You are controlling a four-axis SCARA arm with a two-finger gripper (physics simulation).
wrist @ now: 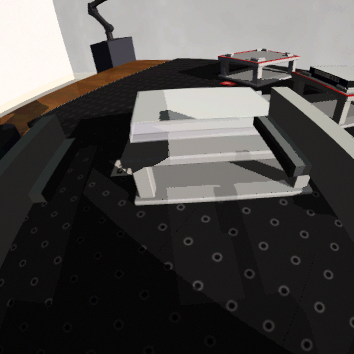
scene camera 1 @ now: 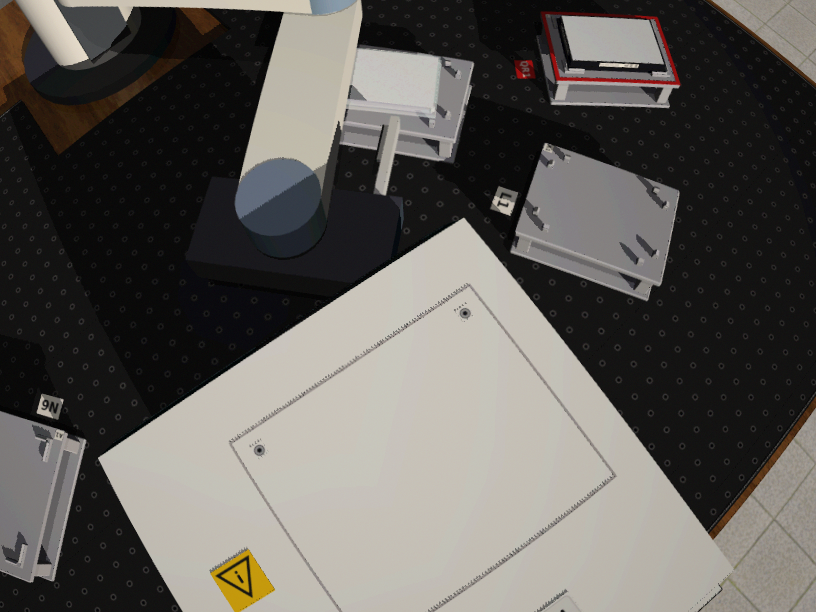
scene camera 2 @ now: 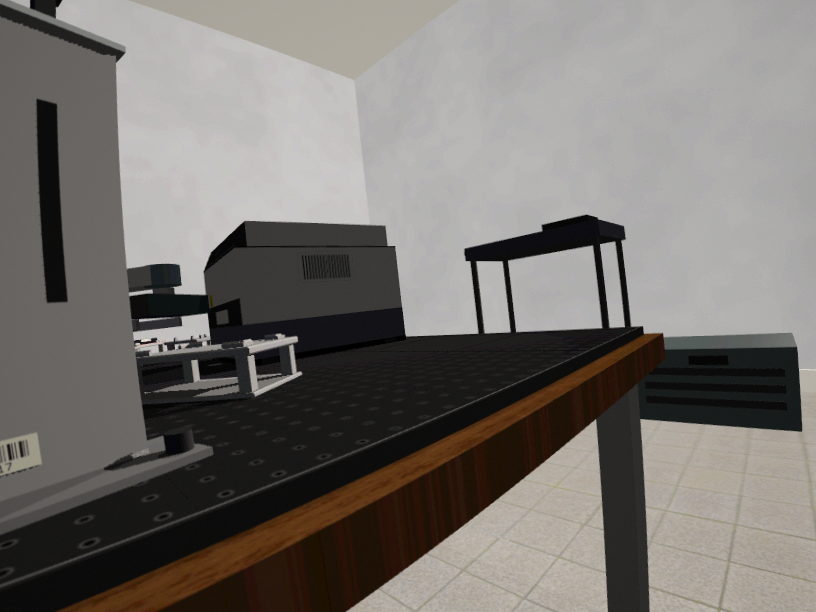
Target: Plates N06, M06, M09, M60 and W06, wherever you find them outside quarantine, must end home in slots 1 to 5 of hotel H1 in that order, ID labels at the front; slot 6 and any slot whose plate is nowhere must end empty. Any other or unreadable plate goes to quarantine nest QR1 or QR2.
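Places are measured from the arm's base along level axes (x ahead, y left, z up), in metres.
Where they show: gripper, fingertip midpoint: (wrist: pixel 162 114); arm's base, origin of the base link: (scene camera 1: pixel 100 41).
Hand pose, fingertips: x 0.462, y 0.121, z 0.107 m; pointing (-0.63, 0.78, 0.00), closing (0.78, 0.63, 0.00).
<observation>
Each offset is from my fingertips to the top centre of the thing. "pt": to the spot under its first point.
My gripper (wrist: pixel 162 114) is open and empty in the wrist view, its fingers at the left and right. A pale plate with a clear lid {dx -0.027, dy +0.084, dz -0.021 m} (scene camera 1: pixel 395 79) (wrist: pixel 200 105) lies on a grey nest {dx -0.016, dy +0.092, dz -0.035 m} (scene camera 1: pixel 456 95) (wrist: pixel 215 156), ahead of the fingers and not between them. No ID label is readable on it. A black plate with a white top {dx +0.106, dy +0.345, dz -0.030 m} (scene camera 1: pixel 612 40) (wrist: pixel 332 75) lies on red-rimmed nest QR1 {pt dx +0.180, dy +0.380, dz -0.045 m} (scene camera 1: pixel 670 69); its label is too small to read. Another red-rimmed nest {dx -0.090, dy +0.455, dz -0.039 m} (wrist: pixel 260 58) bears no plate. Nest L1 {dx +0.252, dy +0.148, dz -0.035 m} (scene camera 1: pixel 599 210) is empty. The slots of hotel H1 do not show.
A large white housing {dx +0.360, dy -0.219, dz +0.157 m} (scene camera 1: pixel 408 421) fills the lower middle of scene camera 1. A nest {pt dx +0.069, dy -0.513, dz -0.045 m} (scene camera 1: pixel 16 487) tagged N6 stands at lower left. In scene camera 2, a tall grey cabinet {pt dx -0.071, dy -0.754, dz +0.018 m} (scene camera 2: pixel 85 263) stands near the table edge, with a grey instrument {pt dx +0.216, dy -0.351, dz +0.046 m} (scene camera 2: pixel 263 283) behind.
</observation>
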